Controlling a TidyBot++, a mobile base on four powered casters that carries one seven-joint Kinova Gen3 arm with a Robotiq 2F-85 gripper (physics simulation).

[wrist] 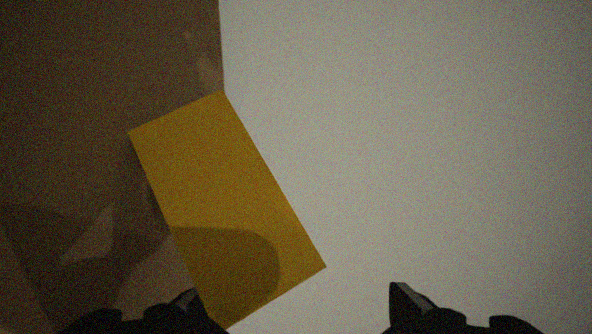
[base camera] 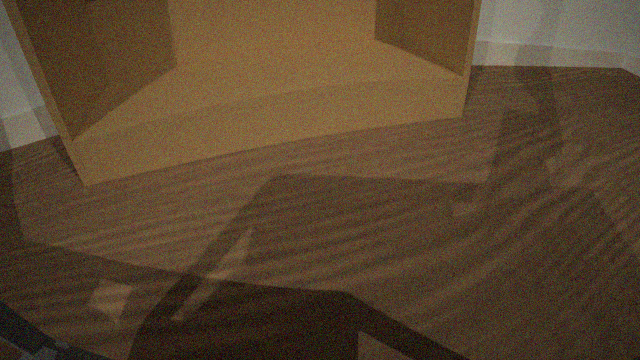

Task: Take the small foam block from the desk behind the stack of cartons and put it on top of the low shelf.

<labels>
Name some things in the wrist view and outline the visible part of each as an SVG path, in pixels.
The gripper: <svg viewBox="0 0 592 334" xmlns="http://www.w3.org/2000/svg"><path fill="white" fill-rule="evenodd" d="M229 333L208 316L194 286L192 289L179 294L169 304L160 303L145 309L143 319L121 321L122 312L120 310L102 308L85 314L58 334ZM381 333L543 334L528 322L510 315L489 317L489 328L466 324L466 316L450 308L439 308L429 298L415 292L405 282L390 282L389 320L391 326Z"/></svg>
A yellow foam block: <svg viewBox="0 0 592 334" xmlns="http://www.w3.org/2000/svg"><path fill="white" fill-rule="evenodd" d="M221 89L128 131L128 135L208 316L226 330L327 266L230 101Z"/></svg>
</labels>
